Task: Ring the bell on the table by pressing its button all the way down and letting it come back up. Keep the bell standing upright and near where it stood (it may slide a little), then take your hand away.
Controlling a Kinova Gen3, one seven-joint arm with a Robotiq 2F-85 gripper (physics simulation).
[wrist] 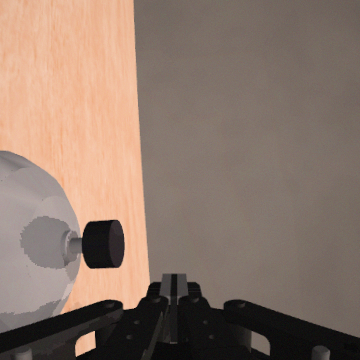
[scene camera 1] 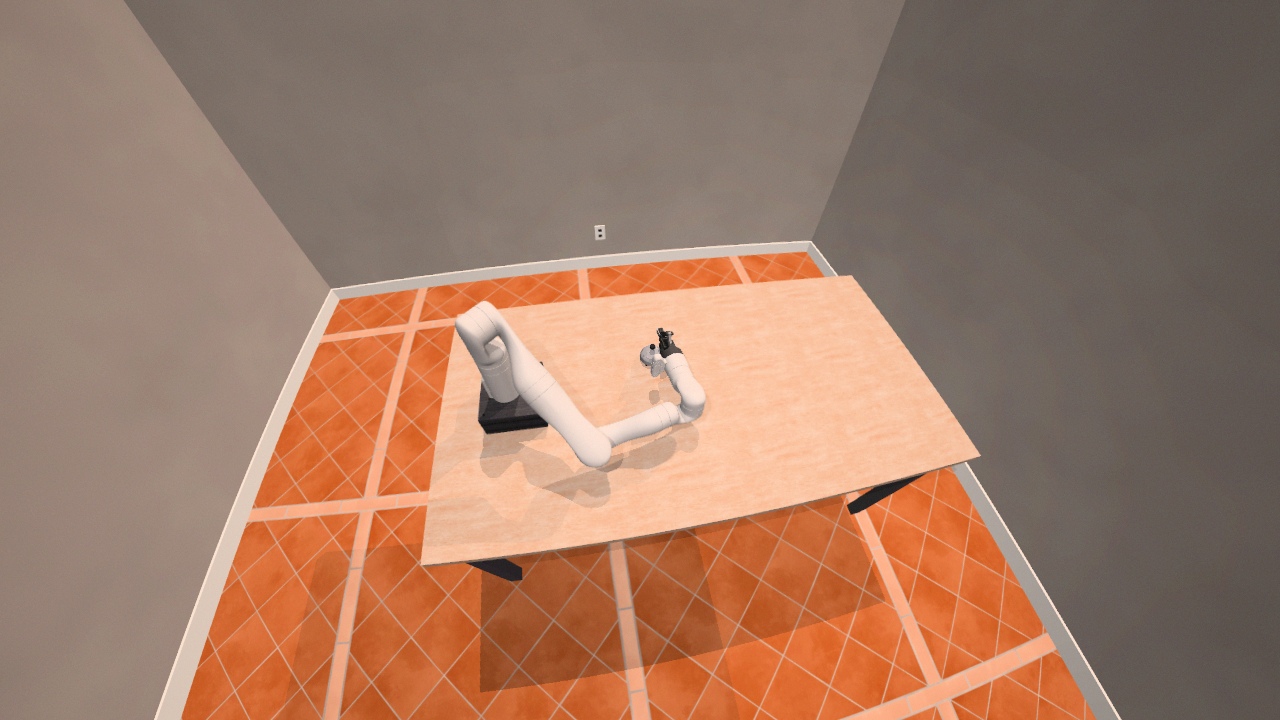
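Where they show: gripper, between the fingertips: (wrist: 173,289) (scene camera 1: 659,329); arm's base, origin of its link: (scene camera 1: 506,389).
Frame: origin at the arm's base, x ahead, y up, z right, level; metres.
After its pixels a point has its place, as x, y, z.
Note:
A grey domed bell (scene camera 1: 646,356) @(0.431, -0.051, -0.176) (wrist: 35,240) @(0.451, -0.043, -0.181) stands upright on the table (scene camera 1: 787,385) @(0.918, -0.086, -0.085) (wrist: 75,75) @(0.303, -0.086, -0.278). Its black button (scene camera 1: 652,346) @(0.451, -0.020, -0.195) (wrist: 103,244) @(0.452, -0.022, -0.189) sits on a short stem on top of the dome, and a gap of stem shows between the button and the dome. My gripper (scene camera 1: 661,330) @(0.475, -0.009, -0.264) (wrist: 173,289) @(0.475, -0.009, -0.264) is shut and empty. In the wrist view its fingertips are to the right of the button and lower in the picture, apart from it. In the scene view the gripper is just beside the bell, and the wrist hides part of the bell's lower right side.
The arm's black base (scene camera 1: 512,416) @(0.037, -0.001, 0.091) stands on the left part of the table. The white forearm (scene camera 1: 640,428) @(0.408, 0.044, 0.145) bends over the table in front of the bell. The back wall (scene camera 1: 537,134) (wrist: 250,125) rises beyond the table's far edge.

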